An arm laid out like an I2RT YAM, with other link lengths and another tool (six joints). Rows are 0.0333 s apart.
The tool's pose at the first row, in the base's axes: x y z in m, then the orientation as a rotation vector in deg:
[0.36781 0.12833 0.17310 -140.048 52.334 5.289]
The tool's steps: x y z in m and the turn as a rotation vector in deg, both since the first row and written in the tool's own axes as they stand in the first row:
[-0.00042 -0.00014 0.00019 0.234 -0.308 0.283]
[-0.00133 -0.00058 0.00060 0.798 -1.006 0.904]
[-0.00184 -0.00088 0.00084 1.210 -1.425 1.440]
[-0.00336 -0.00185 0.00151 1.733 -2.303 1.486]
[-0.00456 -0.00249 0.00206 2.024 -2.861 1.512]
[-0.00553 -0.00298 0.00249 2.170 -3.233 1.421]
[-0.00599 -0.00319 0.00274 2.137 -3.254 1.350]
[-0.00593 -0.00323 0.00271 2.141 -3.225 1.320]
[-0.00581 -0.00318 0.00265 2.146 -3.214 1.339]
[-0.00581 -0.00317 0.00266 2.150 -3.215 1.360]
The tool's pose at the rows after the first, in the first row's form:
[0.36760 0.12876 0.17310 -139.630 52.509 5.651]
[0.36722 0.12978 0.17316 -138.657 52.871 6.445]
[0.36704 0.13040 0.17321 -137.931 53.272 6.940]
[0.36656 0.13224 0.17344 -137.197 52.855 7.758]
[0.36610 0.13363 0.17354 -136.768 52.592 8.293]
[0.36571 0.13473 0.17362 -136.573 52.294 8.634]
[0.36552 0.13526 0.17361 -136.629 52.205 8.650]
[0.36559 0.13524 0.17364 -136.646 52.181 8.603]
[0.36564 0.13510 0.17364 -136.637 52.208 8.594]
[0.36563 0.13510 0.17363 -136.623 52.232 8.601]

